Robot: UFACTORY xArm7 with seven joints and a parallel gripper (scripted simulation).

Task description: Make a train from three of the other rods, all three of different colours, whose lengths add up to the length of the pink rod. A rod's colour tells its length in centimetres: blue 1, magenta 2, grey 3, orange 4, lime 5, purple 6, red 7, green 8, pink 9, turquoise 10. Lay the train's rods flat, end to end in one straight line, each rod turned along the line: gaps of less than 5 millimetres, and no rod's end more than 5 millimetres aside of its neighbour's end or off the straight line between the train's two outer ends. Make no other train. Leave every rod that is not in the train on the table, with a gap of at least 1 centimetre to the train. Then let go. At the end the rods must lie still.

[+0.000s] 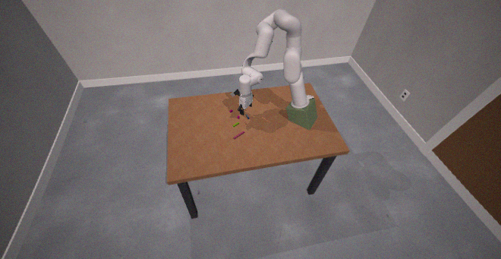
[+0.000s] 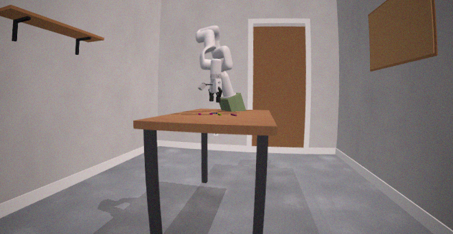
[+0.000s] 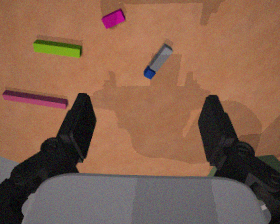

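Now: hand 90 mm above the lime rod, 80 mm short of it and 50 mm to the right of it. Round my hand: pink rod (140 mm to the left, 90 mm below, 70 mm ahead); then grey rod (90 mm below, 20 mm behind, 10 mm to the right); then blue rod (90 mm below, 20 mm behind, 10 mm to the left).
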